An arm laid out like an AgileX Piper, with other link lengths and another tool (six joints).
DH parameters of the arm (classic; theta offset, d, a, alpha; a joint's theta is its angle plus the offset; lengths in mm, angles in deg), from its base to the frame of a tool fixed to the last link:
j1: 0 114.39 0 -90
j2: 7.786 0 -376.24 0
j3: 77.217 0 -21.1 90
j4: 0 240.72 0 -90
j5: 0 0 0 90
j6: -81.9 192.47 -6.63 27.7
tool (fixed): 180 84.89 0 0
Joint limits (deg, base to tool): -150..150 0..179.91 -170..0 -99.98..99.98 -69.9..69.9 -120..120
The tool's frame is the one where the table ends.
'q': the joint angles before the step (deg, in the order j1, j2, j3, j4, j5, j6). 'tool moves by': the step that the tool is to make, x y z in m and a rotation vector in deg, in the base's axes. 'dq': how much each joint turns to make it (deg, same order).
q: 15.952, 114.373, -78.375, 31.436, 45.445, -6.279
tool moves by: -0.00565, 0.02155, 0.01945, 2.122, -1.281, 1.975
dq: 1.607, -1.280, -0.957, 1.989, 0.951, -1.051
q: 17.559, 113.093, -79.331, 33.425, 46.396, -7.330
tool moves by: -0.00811, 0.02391, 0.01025, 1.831, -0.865, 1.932
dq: 2.147, -0.574, -0.136, 2.160, -0.286, -1.121
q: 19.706, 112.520, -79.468, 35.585, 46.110, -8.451
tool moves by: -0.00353, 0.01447, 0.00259, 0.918, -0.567, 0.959
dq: 1.410, 0.070, 0.005, 1.263, -0.798, -0.668
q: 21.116, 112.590, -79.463, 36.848, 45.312, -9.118
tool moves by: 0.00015, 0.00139, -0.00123, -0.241, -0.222, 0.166
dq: 0.277, 0.128, 0.009, -0.257, -0.350, 0.057
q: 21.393, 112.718, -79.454, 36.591, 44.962, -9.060
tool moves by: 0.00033, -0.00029, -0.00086, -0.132, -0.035, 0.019
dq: 0.010, 0.077, 0.008, -0.128, -0.089, 0.006
